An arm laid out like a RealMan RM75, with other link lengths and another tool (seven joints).
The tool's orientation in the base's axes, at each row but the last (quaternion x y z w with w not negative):
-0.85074 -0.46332 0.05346 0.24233
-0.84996 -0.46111 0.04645 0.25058
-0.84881 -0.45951 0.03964 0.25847
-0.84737 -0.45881 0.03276 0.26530
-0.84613 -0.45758 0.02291 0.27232
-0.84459 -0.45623 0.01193 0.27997
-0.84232 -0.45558 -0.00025 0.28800
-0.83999 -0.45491 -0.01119 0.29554
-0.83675 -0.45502 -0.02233 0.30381
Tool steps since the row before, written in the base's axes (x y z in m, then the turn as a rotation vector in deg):
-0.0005 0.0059 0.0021 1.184 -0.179 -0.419
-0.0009 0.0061 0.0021 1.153 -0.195 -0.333
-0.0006 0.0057 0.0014 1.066 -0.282 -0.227
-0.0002 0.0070 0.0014 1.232 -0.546 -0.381
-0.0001 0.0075 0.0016 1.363 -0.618 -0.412
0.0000 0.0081 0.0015 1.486 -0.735 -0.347
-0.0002 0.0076 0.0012 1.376 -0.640 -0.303
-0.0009 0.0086 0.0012 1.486 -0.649 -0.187
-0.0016 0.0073 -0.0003 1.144 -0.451 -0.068
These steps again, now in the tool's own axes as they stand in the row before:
0.0048 -0.0040 0.0005 0.467 1.177 -0.071
0.0047 -0.0044 0.0008 0.450 1.121 -0.142
0.0045 -0.0037 0.0013 0.348 1.043 -0.242
0.0057 -0.0039 0.0018 0.205 1.359 -0.271
0.0062 -0.0041 0.0020 0.218 1.504 -0.314
0.0066 -0.0042 0.0025 0.214 1.617 -0.457
0.0060 -0.0039 0.0027 0.234 1.471 -0.418
0.0063 -0.0048 0.0036 0.325 1.503 -0.546
0.0044 -0.0040 0.0045 0.310 1.101 -0.457

